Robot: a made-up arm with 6 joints. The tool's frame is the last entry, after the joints. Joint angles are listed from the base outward.
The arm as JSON. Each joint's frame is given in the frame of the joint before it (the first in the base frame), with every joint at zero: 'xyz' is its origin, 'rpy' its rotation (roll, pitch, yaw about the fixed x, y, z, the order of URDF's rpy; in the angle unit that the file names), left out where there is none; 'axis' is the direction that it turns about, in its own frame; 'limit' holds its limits. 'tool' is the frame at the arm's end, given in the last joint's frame.
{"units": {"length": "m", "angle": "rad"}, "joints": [
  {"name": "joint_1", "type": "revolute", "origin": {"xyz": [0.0, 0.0, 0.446]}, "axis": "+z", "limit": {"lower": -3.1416, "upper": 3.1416}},
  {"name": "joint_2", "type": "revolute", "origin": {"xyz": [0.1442, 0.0, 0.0]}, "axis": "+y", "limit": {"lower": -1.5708, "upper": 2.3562}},
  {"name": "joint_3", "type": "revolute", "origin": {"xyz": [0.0, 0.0, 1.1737]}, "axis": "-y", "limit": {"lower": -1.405, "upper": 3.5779}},
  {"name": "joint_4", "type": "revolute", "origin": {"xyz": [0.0, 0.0, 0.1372]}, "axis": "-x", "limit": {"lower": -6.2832, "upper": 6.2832}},
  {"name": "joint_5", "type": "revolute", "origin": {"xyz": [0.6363, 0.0, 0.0]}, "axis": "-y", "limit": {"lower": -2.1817, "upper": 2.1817}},
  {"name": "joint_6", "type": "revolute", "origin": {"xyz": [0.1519, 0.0, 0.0]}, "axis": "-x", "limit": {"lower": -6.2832, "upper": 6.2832}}
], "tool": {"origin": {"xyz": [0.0, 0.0, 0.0]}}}
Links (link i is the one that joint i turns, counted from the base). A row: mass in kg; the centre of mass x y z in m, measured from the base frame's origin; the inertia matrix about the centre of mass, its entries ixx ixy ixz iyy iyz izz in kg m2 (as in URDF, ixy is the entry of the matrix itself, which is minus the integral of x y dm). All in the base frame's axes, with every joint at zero. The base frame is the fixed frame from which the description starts. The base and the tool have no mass.
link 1: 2.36; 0.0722 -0.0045 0.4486; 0.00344 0 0 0.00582 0 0.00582
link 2: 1.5; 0.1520 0.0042 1.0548; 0.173 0 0 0.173 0 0.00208
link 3: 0.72; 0.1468 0.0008 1.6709; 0.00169 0 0 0.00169 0 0.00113
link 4: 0.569; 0.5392 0.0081 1.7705; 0.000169 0 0 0.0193 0 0.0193
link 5: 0.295; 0.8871 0.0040 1.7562; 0.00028 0 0 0.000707 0 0.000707
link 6: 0.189; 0.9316 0.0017 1.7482; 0.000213 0 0 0.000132 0 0.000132
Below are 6 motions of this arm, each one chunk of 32 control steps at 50 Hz.
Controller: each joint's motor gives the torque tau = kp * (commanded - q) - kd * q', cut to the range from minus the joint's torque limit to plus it. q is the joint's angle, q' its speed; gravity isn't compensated. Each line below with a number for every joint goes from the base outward.
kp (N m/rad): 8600 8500 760 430 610 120
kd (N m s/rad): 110 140 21 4.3 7 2.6
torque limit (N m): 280 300 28 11 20 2.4
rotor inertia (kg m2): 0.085 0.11 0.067 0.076 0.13 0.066
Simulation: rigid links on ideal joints. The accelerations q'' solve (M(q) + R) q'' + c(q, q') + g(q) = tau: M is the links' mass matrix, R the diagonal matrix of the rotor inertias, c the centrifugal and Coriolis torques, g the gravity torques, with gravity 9.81 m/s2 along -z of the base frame. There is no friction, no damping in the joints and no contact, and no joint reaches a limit. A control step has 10 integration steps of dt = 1/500 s. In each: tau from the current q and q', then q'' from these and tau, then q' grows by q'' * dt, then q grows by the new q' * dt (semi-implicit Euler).
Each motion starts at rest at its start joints. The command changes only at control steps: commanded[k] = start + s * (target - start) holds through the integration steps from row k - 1 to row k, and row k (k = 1, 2, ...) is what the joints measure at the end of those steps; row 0 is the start. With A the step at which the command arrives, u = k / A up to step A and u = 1 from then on. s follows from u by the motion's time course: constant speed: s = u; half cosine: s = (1 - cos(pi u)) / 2; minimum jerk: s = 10 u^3 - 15 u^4 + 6 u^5; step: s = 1 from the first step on.
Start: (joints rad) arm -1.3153 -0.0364 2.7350 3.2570 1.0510 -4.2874
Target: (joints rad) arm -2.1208 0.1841 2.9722 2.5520 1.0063 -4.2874
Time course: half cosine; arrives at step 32
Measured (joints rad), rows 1 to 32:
1: -1.3169 -0.0363 2.7373 3.2561 1.0510 -4.2874
2: -1.3220 -0.0357 2.7414 3.2519 1.0505 -4.2874
3: -1.3309 -0.0341 2.7459 3.2432 1.0496 -4.2874
4: -1.3435 -0.0310 2.7502 3.2309 1.0486 -4.2875
5: -1.3597 -0.0266 2.7546 3.2156 1.0477 -4.2875
6: -1.3793 -0.0210 2.7594 3.1975 1.0468 -4.2875
7: -1.4022 -0.0146 2.7649 3.1765 1.0456 -4.2875
8: -1.4281 -0.0074 2.7714 3.1529 1.0442 -4.2875
9: -1.4569 0.0005 2.7791 3.1269 1.0425 -4.2874
10: -1.4881 0.0090 2.7877 3.0987 1.0407 -4.2874
11: -1.5215 0.0182 2.7972 3.0687 1.0388 -4.2875
12: -1.5569 0.0279 2.8073 3.0372 1.0369 -4.2875
13: -1.5937 0.0380 2.8178 3.0044 1.0348 -4.2875
14: -1.6317 0.0486 2.8287 2.9706 1.0328 -4.2875
15: -1.6706 0.0593 2.8399 2.9362 1.0306 -4.2875
16: -1.7100 0.0703 2.8513 2.9014 1.0285 -4.2875
17: -1.7495 0.0812 2.8628 2.8668 1.0264 -4.2875
18: -1.7886 0.0921 2.8743 2.8325 1.0243 -4.2874
19: -1.8271 0.1027 2.8857 2.7988 1.0222 -4.2874
20: -1.8646 0.1131 2.8969 2.7662 1.0202 -4.2874
21: -1.9007 0.1231 2.9077 2.7350 1.0183 -4.2874
22: -1.9350 0.1327 2.9181 2.7053 1.0164 -4.2874
23: -1.9672 0.1416 2.9280 2.6776 1.0147 -4.2874
24: -1.9970 0.1499 2.9372 2.6521 1.0131 -4.2874
25: -2.0241 0.1575 2.9456 2.6290 1.0117 -4.2874
26: -2.0483 0.1642 2.9533 2.6085 1.0104 -4.2874
27: -2.0692 0.1701 2.9601 2.5909 1.0092 -4.2874
28: -2.0868 0.1750 2.9659 2.5762 1.0083 -4.2874
29: -2.1008 0.1790 2.9707 2.5647 1.0076 -4.2874
30: -2.1111 0.1819 2.9745 2.5565 1.0070 -4.2874
31: -2.1177 0.1838 2.9771 2.5516 1.0067 -4.2874
32: -2.1203 0.1846 2.9787 2.5501 1.0065 -4.2874

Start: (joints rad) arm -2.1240 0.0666 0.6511 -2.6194 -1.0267 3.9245
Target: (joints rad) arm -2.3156 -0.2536 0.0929 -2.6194 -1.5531 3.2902
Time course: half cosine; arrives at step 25
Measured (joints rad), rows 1 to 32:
1: -2.1246 0.0660 0.6485 -2.6192 -1.0282 3.9238
2: -2.1267 0.0640 0.6418 -2.6190 -1.0332 3.9203
3: -2.1302 0.0596 0.6313 -2.6188 -1.0426 3.9123
4: -2.1351 0.0523 0.6175 -2.6188 -1.0565 3.8987
5: -2.1413 0.0422 0.6011 -2.6189 -1.0743 3.8798
6: -2.1488 0.0296 0.5823 -2.6190 -1.0955 3.8561
7: -2.1573 0.0149 0.5609 -2.6192 -1.1199 3.8285
8: -2.1668 -0.0016 0.5366 -2.6193 -1.1469 3.7975
9: -2.1772 -0.0193 0.5095 -2.6195 -1.1760 3.7637
10: -2.1882 -0.0380 0.4796 -2.6195 -1.2069 3.7276
11: -2.1997 -0.0574 0.4476 -2.6195 -1.2391 3.6895
12: -2.2115 -0.0774 0.4140 -2.6195 -1.2721 3.6500
13: -2.2234 -0.0976 0.3796 -2.6195 -1.3053 3.6098
14: -2.2353 -0.1178 0.3450 -2.6195 -1.3384 3.5694
15: -2.2470 -0.1377 0.3108 -2.6195 -1.3707 3.5297
16: -2.2582 -0.1569 0.2776 -2.6195 -1.4018 3.4912
17: -2.2689 -0.1751 0.2459 -2.6195 -1.4311 3.4547
18: -2.2787 -0.1920 0.2160 -2.6194 -1.4582 3.4206
19: -2.2877 -0.2074 0.1885 -2.6194 -1.4826 3.3894
20: -2.2956 -0.2209 0.1636 -2.6193 -1.5040 3.3616
21: -2.3023 -0.2324 0.1420 -2.6192 -1.5220 3.3377
22: -2.3077 -0.2417 0.1239 -2.6191 -1.5363 3.3181
23: -2.3117 -0.2487 0.1096 -2.6191 -1.5467 3.3030
24: -2.3143 -0.2532 0.0994 -2.6190 -1.5532 3.2927
25: -2.3153 -0.2552 0.0935 -2.6190 -1.5554 3.2874
26: -2.3155 -0.2553 0.0907 -2.6189 -1.5547 3.2864
27: -2.3156 -0.2544 0.0890 -2.6189 -1.5533 3.2877
28: -2.3156 -0.2537 0.0875 -2.6189 -1.5529 3.2895
29: -2.3156 -0.2534 0.0865 -2.6188 -1.5530 3.2906
30: -2.3156 -0.2535 0.0862 -2.6188 -1.5533 3.2908
31: -2.3156 -0.2537 0.0865 -2.6189 -1.5534 3.2906
32: -2.3156 -0.2540 0.0870 -2.6190 -1.5534 3.2903

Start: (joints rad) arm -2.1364 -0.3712 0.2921 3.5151 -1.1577 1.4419
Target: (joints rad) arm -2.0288 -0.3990 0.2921 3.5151 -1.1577 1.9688
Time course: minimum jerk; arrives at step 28
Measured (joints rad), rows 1 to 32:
1: -2.1364 -0.3717 0.2904 3.5152 -1.1579 1.4420
2: -2.1361 -0.3722 0.2890 3.5154 -1.1580 1.4425
3: -2.1354 -0.3724 0.2884 3.5154 -1.1580 1.4444
4: -2.1342 -0.3726 0.2881 3.5154 -1.1579 1.4487
5: -2.1322 -0.3729 0.2878 3.5153 -1.1579 1.4563
6: -2.1295 -0.3735 0.2876 3.5154 -1.1578 1.4678
7: -2.1260 -0.3744 0.2875 3.5154 -1.1578 1.4834
8: -2.1218 -0.3755 0.2875 3.5154 -1.1579 1.5031
9: -2.1168 -0.3769 0.2876 3.5154 -1.1579 1.5266
10: -2.1111 -0.3784 0.2877 3.5154 -1.1579 1.5535
11: -2.1049 -0.3800 0.2878 3.5154 -1.1579 1.5834
12: -2.0983 -0.3818 0.2880 3.5154 -1.1580 1.6158
13: -2.0913 -0.3836 0.2881 3.5154 -1.1580 1.6500
14: -2.0842 -0.3855 0.2882 3.5154 -1.1580 1.6853
15: -2.0770 -0.3874 0.2883 3.5154 -1.1580 1.7211
16: -2.0699 -0.3893 0.2884 3.5154 -1.1580 1.7566
17: -2.0631 -0.3911 0.2885 3.5154 -1.1580 1.7910
18: -2.0567 -0.3928 0.2886 3.5154 -1.1580 1.8236
19: -2.0508 -0.3944 0.2887 3.5154 -1.1581 1.8539
20: -2.0455 -0.3958 0.2888 3.5154 -1.1581 1.8813
21: -2.0409 -0.3970 0.2889 3.5154 -1.1581 1.9053
22: -2.0371 -0.3980 0.2890 3.5153 -1.1581 1.9255
23: -2.0341 -0.3988 0.2890 3.5153 -1.1581 1.9419
24: -2.0318 -0.3994 0.2890 3.5153 -1.1581 1.9542
25: -2.0303 -0.3998 0.2890 3.5153 -1.1581 1.9628
26: -2.0293 -0.4000 0.2889 3.5153 -1.1581 1.9679
27: -2.0289 -0.4001 0.2888 3.5153 -1.1580 1.9702
28: -2.0288 -0.4001 0.2887 3.5153 -1.1580 1.9705
29: -2.0288 -0.4000 0.2886 3.5153 -1.1580 1.9697
30: -2.0288 -0.4000 0.2884 3.5153 -1.1580 1.9689
31: -2.0288 -0.4000 0.2883 3.5153 -1.1580 1.9685
32: -2.0288 -0.4000 0.2883 3.5153 -1.1580 1.9684

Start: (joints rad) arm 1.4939 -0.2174 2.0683 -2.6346 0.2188 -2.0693
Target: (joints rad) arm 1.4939 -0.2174 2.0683 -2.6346 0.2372 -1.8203
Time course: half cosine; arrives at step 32
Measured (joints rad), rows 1 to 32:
1: 1.4939 -0.2176 2.0697 -2.6346 0.2189 -2.0691
2: 1.4939 -0.2182 2.0720 -2.6344 0.2189 -2.0683
3: 1.4939 -0.2188 2.0741 -2.6343 0.2187 -2.0663
4: 1.4939 -0.2192 2.0756 -2.6342 0.2188 -2.0630
5: 1.4939 -0.2193 2.0763 -2.6342 0.2191 -2.0584
6: 1.4939 -0.2191 2.0763 -2.6343 0.2197 -2.0526
7: 1.4939 -0.2189 2.0759 -2.6343 0.2204 -2.0457
8: 1.4939 -0.2187 2.0753 -2.6344 0.2211 -2.0380
9: 1.4939 -0.2186 2.0748 -2.6344 0.2218 -2.0293
10: 1.4939 -0.2186 2.0746 -2.6344 0.2226 -2.0199
11: 1.4939 -0.2186 2.0746 -2.6344 0.2233 -2.0097
12: 1.4939 -0.2187 2.0747 -2.6344 0.2241 -1.9989
13: 1.4939 -0.2187 2.0749 -2.6343 0.2249 -1.9875
14: 1.4939 -0.2188 2.0750 -2.6343 0.2258 -1.9757
15: 1.4939 -0.2188 2.0751 -2.6343 0.2267 -1.9637
16: 1.4939 -0.2188 2.0751 -2.6343 0.2276 -1.9515
17: 1.4939 -0.2188 2.0751 -2.6343 0.2285 -1.9392
18: 1.4939 -0.2187 2.0750 -2.6343 0.2294 -1.9269
19: 1.4939 -0.2187 2.0750 -2.6343 0.2303 -1.9148
20: 1.4939 -0.2187 2.0749 -2.6343 0.2311 -1.9031
21: 1.4939 -0.2187 2.0749 -2.6343 0.2320 -1.8917
22: 1.4939 -0.2187 2.0749 -2.6343 0.2327 -1.8808
23: 1.4939 -0.2187 2.0749 -2.6343 0.2335 -1.8705
24: 1.4939 -0.2187 2.0750 -2.6343 0.2341 -1.8610
25: 1.4939 -0.2187 2.0750 -2.6343 0.2347 -1.8522
26: 1.4939 -0.2187 2.0750 -2.6343 0.2353 -1.8444
27: 1.4939 -0.2187 2.0750 -2.6343 0.2358 -1.8375
28: 1.4939 -0.2187 2.0750 -2.6343 0.2361 -1.8317
29: 1.4939 -0.2187 2.0750 -2.6343 0.2365 -1.8269
30: 1.4939 -0.2187 2.0750 -2.6343 0.2367 -1.8233
31: 1.4939 -0.2187 2.0750 -2.6343 0.2368 -1.8208
32: 1.4939 -0.2187 2.0750 -2.6343 0.2369 -1.8196

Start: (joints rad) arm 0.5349 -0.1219 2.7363 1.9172 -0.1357 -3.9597
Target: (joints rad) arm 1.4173 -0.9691 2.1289 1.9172 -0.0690 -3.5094
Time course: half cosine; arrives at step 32
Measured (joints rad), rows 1 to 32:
1: 0.5367 -0.1230 2.7372 1.9172 -0.1354 -3.9594
2: 0.5423 -0.1271 2.7367 1.9172 -0.1349 -3.9579
3: 0.5522 -0.1354 2.7325 1.9172 -0.1342 -3.9544
4: 0.5661 -0.1483 2.7247 1.9172 -0.1332 -3.9485
5: 0.5840 -0.1652 2.7139 1.9172 -0.1318 -3.9402
6: 0.6057 -0.1859 2.7006 1.9172 -0.1301 -3.9297
7: 0.6309 -0.2101 2.6849 1.9172 -0.1281 -3.9173
8: 0.6596 -0.2374 2.6667 1.9172 -0.1259 -3.9031
9: 0.6913 -0.2677 2.6463 1.9172 -0.1234 -3.8875
10: 0.7257 -0.3007 2.6237 1.9171 -0.1207 -3.8703
11: 0.7625 -0.3360 2.5994 1.9171 -0.1178 -3.8519
12: 0.8014 -0.3735 2.5735 1.9171 -0.1148 -3.8324
13: 0.8419 -0.4126 2.5465 1.9171 -0.1117 -3.8119
14: 0.8838 -0.4531 2.5185 1.9171 -0.1085 -3.7906
15: 0.9265 -0.4945 2.4898 1.9171 -0.1053 -3.7688
16: 0.9698 -0.5364 2.4607 1.9171 -0.1021 -3.7467
17: 1.0131 -0.5784 2.4315 1.9171 -0.0989 -3.7245
18: 1.0562 -0.6201 2.4025 1.9171 -0.0958 -3.7024
19: 1.0985 -0.6611 2.3739 1.9171 -0.0928 -3.6806
20: 1.1396 -0.7010 2.3461 1.9171 -0.0899 -3.6593
21: 1.1793 -0.7394 2.3193 1.9171 -0.0872 -3.6387
22: 1.2170 -0.7759 2.2937 1.9172 -0.0846 -3.6191
23: 1.2525 -0.8103 2.2695 1.9172 -0.0822 -3.6006
24: 1.2853 -0.8421 2.2471 1.9172 -0.0800 -3.5833
25: 1.3151 -0.8711 2.2265 1.9172 -0.0780 -3.5675
26: 1.3416 -0.8970 2.2081 1.9172 -0.0763 -3.5534
27: 1.3646 -0.9196 2.1918 1.9172 -0.0747 -3.5410
28: 1.3839 -0.9386 2.1779 1.9172 -0.0735 -3.5304
29: 1.3991 -0.9538 2.1664 1.9172 -0.0725 -3.5218
30: 1.4103 -0.9651 2.1576 1.9173 -0.0718 -3.5153
31: 1.4172 -0.9724 2.1513 1.9173 -0.0713 -3.5108
32: 1.4199 -0.9757 2.1478 1.9173 -0.0712 -3.5086

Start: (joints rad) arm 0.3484 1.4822 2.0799 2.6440 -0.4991 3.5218
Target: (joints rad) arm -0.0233 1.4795 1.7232 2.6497 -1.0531 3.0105
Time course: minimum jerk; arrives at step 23
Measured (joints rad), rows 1 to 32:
1: 0.3483 1.4835 2.0802 2.6440 -0.4995 3.5217
2: 0.3476 1.4852 2.0779 2.6441 -0.5014 3.5207
3: 0.3451 1.4862 2.0728 2.6442 -0.5067 3.5175
4: 0.3394 1.4865 2.0657 2.6445 -0.5174 3.5103
5: 0.3292 1.4862 2.0567 2.6450 -0.5348 3.4977
6: 0.3140 1.4856 2.0451 2.6455 -0.5588 3.4793
7: 0.2939 1.4850 2.0302 2.6458 -0.5887 3.4550
8: 0.2697 1.4846 2.0114 2.6460 -0.6239 3.4253
9: 0.2424 1.4844 1.9887 2.6462 -0.6633 3.3910
10: 0.2129 1.4844 1.9627 2.6464 -0.7060 3.3529
11: 0.1822 1.4846 1.9344 2.6465 -0.7507 3.3120
12: 0.1509 1.4847 1.9047 2.6466 -0.7962 3.2696
13: 0.1199 1.4849 1.8749 2.6467 -0.8411 3.2270
14: 0.0900 1.4849 1.8459 2.6467 -0.8841 3.1856
15: 0.0622 1.4849 1.8187 2.6467 -0.9239 3.1468
16: 0.0373 1.4849 1.7939 2.6466 -0.9595 3.1116
17: 0.0160 1.4848 1.7721 2.6466 -0.9898 3.0809
18: -0.0011 1.4847 1.7538 2.6466 -1.0142 3.0554
19: -0.0138 1.4847 1.7392 2.6467 -1.0324 3.0355
20: -0.0221 1.4846 1.7284 2.6468 -1.0446 3.0214
21: -0.0264 1.4845 1.7212 2.6471 -1.0514 3.0126
22: -0.0273 1.4844 1.7172 2.6476 -1.0538 3.0085
23: -0.0260 1.4842 1.7156 2.6482 -1.0535 3.0079
24: -0.0238 1.4840 1.7154 2.6490 -1.0527 3.0089
25: -0.0221 1.4837 1.7158 2.6496 -1.0524 3.0102
26: -0.0215 1.4835 1.7165 2.6498 -1.0526 3.0109
27: -0.0220 1.4834 1.7169 2.6497 -1.0528 3.0110
28: -0.0229 1.4833 1.7172 2.6493 -1.0529 3.0108
29: -0.0238 1.4834 1.7172 2.6490 -1.0530 3.0106
30: -0.0241 1.4835 1.7170 2.6488 -1.0530 3.0105
31: -0.0240 1.4835 1.7169 2.6489 -1.0529 3.0105
32: -0.0235 1.4836 1.7167 2.6491 -1.0529 3.0105

